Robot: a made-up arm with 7 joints.
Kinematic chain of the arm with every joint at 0, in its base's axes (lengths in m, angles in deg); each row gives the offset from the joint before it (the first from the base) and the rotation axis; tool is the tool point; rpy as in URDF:
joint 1: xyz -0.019 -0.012 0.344 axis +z
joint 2: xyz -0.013 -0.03 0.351 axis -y
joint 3: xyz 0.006 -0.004 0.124 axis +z
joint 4: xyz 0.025 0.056 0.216 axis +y
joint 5: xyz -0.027 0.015 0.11 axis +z
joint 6: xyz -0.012 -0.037 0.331 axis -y
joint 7: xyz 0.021 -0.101 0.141 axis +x
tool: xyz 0.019 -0.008 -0.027 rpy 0 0 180
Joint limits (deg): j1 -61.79..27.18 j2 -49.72..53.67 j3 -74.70..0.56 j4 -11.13..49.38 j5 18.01..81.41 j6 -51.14..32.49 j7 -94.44..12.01
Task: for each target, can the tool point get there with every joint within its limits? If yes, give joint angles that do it. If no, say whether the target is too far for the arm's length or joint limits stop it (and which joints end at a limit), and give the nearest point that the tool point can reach.
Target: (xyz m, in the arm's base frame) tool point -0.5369 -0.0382 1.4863
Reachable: yes | joints -32.12 38.69 -65.44 14.90 74.07 3.99 -85.08
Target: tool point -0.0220 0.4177 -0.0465
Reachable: no: joint limits stop it (at a limit: joint 1, joint 2, joint 3, joint 4, joint 6) | nearest point 0.5831 0.4222 0.6451 | short by 0.919 m
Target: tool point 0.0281 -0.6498 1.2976
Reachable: yes | joints -54.88 -15.40 -32.57 39.93 56.17 22.42 -76.53
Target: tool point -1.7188 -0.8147 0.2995
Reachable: no: too far | nearest point -0.7784 -0.3706 1.1122 | short by 1.320 m
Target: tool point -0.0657 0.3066 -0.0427
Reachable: no: joint limits stop it (at a limit: joint 1, joint 2, joint 3, joint 4, joint 6) | nearest point 0.5882 0.4074 0.6416 | short by 0.952 m
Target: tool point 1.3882 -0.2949 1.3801
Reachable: no: too far | nearest point 0.7995 -0.1766 1.1294 | short by 0.651 m
